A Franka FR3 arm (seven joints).
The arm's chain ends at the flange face. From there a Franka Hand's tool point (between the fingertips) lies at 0.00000 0.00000 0.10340 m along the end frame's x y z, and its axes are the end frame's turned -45 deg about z.
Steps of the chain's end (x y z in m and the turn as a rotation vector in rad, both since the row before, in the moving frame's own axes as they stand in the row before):
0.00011 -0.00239 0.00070 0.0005 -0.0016 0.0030
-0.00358 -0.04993 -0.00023 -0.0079 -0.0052 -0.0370
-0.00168 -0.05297 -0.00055 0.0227 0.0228 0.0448
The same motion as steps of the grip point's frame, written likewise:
0.00169 -0.00177 0.00070 0.0015 -0.0008 0.0030
0.03182 -0.03762 -0.00023 -0.0019 -0.0093 -0.0370
0.03959 -0.03856 -0.00060 -0.0001 0.0322 0.0448

